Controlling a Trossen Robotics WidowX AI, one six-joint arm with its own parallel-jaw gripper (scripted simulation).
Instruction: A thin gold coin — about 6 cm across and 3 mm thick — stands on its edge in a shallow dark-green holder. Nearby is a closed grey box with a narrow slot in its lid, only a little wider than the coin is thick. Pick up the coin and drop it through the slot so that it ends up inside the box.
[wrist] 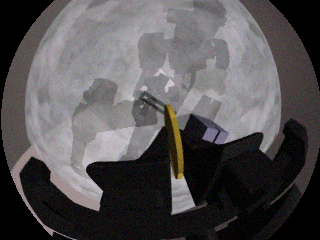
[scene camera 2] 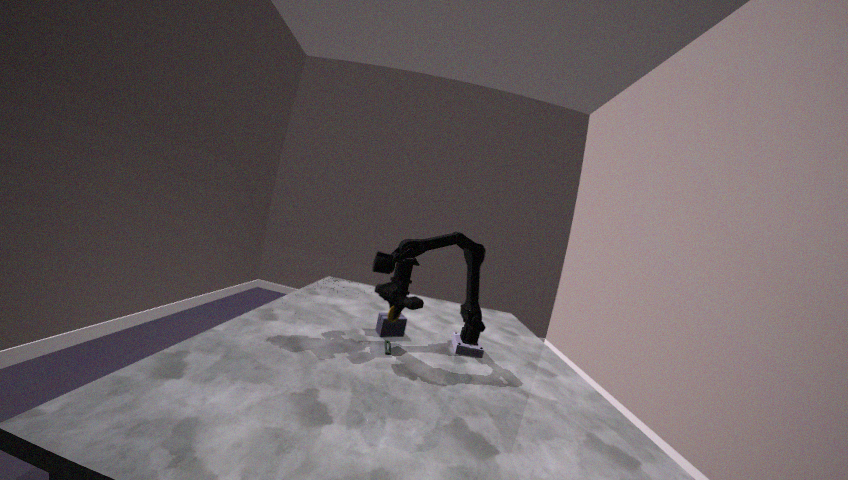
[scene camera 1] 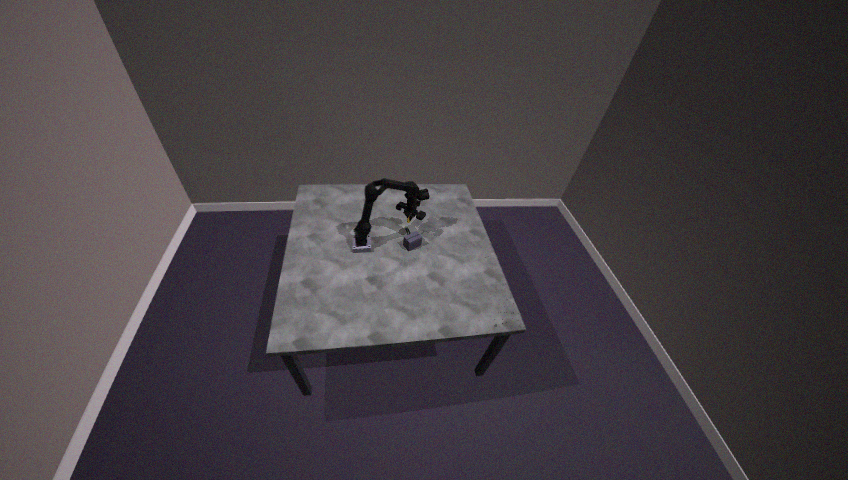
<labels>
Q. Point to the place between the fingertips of my gripper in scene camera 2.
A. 393,319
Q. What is my gripper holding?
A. A gold coin.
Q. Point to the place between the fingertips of my gripper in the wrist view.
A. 167,129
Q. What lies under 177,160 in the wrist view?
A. A gold coin.
</labels>
